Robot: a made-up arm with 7 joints.
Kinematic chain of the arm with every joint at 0, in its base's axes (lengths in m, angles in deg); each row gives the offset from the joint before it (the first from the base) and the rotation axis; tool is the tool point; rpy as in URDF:
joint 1: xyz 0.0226 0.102 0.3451 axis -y
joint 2: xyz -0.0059 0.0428 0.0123 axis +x
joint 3: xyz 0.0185 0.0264 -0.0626 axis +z
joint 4: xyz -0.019 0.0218 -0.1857 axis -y
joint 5: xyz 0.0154 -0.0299 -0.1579 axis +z
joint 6: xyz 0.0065 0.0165 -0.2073 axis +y
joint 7: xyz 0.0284 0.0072 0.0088 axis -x
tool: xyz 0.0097 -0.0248 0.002 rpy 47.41 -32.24 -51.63
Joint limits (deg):
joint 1: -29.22..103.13
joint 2: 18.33..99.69
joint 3: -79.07..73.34
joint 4: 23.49..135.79
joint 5: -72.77..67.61
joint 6: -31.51..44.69
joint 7: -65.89..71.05
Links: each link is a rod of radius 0.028 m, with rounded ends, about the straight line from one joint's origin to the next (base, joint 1, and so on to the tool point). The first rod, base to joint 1, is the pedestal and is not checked.
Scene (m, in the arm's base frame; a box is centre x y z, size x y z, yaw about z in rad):
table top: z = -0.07
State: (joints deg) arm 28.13 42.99 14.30 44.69 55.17 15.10 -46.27
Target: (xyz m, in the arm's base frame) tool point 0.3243 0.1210 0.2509
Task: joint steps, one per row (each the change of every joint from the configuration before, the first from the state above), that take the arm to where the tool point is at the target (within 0.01 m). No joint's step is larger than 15 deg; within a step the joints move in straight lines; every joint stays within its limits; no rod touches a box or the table.
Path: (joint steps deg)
1: -5.55 -0.47 -8.15 13.49 -1.90 -2.15 1.78
2: -5.56 -0.47 -8.15 13.50 -1.89 -2.14 1.77
3: -5.55 -0.47 -8.14 13.49 -1.90 -2.15 1.78
4: -5.55 -0.47 -8.15 13.49 -1.89 -2.15 1.77
5: -5.56 -0.47 -8.15 13.49 -1.90 -2.14 1.78

